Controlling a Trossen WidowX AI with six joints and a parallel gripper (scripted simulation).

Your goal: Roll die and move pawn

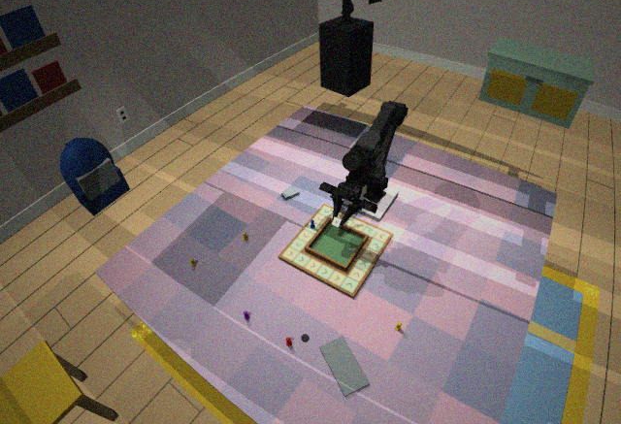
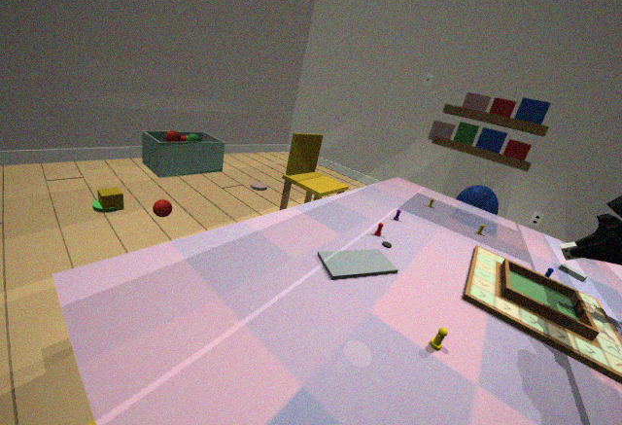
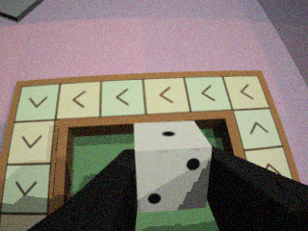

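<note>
Right now the white die is right at my gripper tip. The rest, counted from my gripper tip: dark disc (310 mm ahead, 140 mm to the left, 130 mm below); then blue pawn (10 mm behind, 120 mm to the right, 100 mm below); then green tray (120 mm below).
</note>
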